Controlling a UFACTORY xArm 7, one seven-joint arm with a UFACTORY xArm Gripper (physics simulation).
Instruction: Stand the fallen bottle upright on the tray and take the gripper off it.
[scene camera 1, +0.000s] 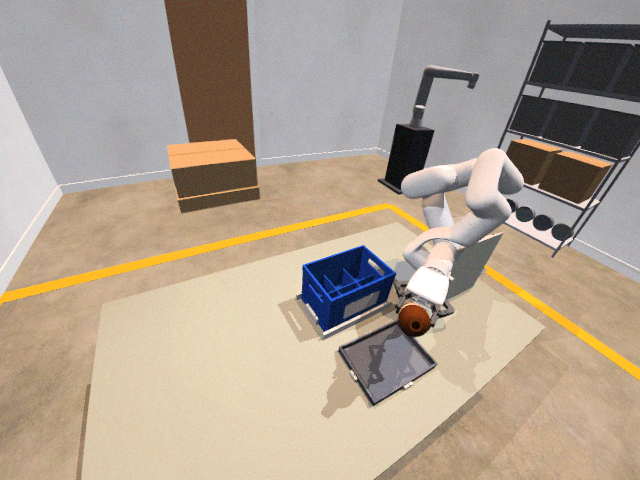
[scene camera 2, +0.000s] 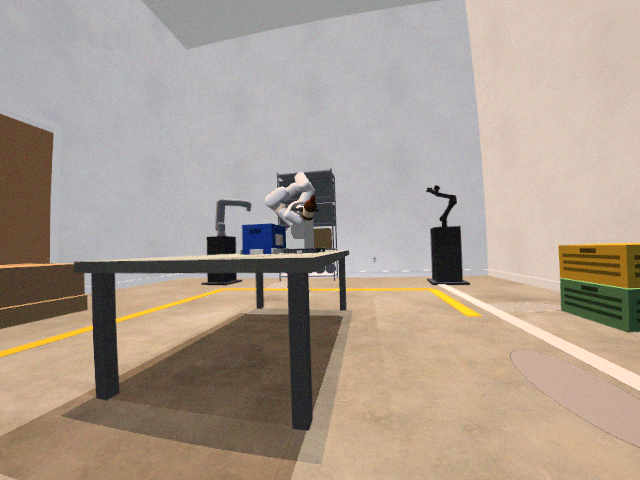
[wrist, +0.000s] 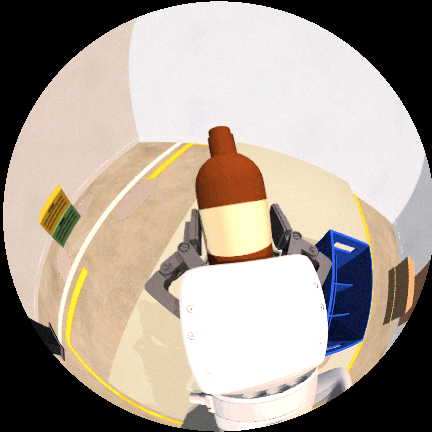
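Seen in the pictures: gripper, fingertip midpoint: (scene camera 2: 309, 209) (wrist: 235, 215); arm's base, link origin: (scene camera 2: 297, 226).
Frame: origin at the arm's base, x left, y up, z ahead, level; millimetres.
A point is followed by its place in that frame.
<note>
A brown bottle (scene camera 1: 414, 319) {x 274, y 127, z 471 mm} (scene camera 2: 309, 209) {x 250, y 48, z 454 mm} (wrist: 232, 185) {x 239, y 98, z 406 mm} with a cream label is held in the air, well above the table. In the scene camera 2 view its neck points up and it leans a little. My gripper (scene camera 1: 416, 310) {x 234, y 53, z 413 mm} (wrist: 235, 215) {x 234, y 53, z 413 mm} is shut on the bottle around its label, one finger on each side. The bottle's base is hidden behind the gripper body in the wrist view. The dark, shallow tray (scene camera 1: 413, 356) {x 231, y -200, z 310 mm} (scene camera 2: 315, 250) {x 298, y -193, z 515 mm} lies on the table. In the scene camera 1 view the bottle appears over the tray's far edge, and the shadow of the arm falls across the tray.
A blue divided crate (scene camera 1: 333, 310) {x 42, y -82, z 523 mm} (scene camera 2: 255, 237) {x -57, y -108, z 547 mm} (wrist: 352, 285) {x -143, y -111, z 461 mm} stands on the table (scene camera 1: 206, 361) {x -6, y -205, z 923 mm} (scene camera 2: 196, 264) {x 136, y -219, z 1228 mm} beside the tray, on a pale base. A grey upright panel (scene camera 1: 473, 268) {x 88, y -59, z -82 mm} stands behind the gripper, near the arm. Shelving (scene camera 1: 525, 85) is farther back.
</note>
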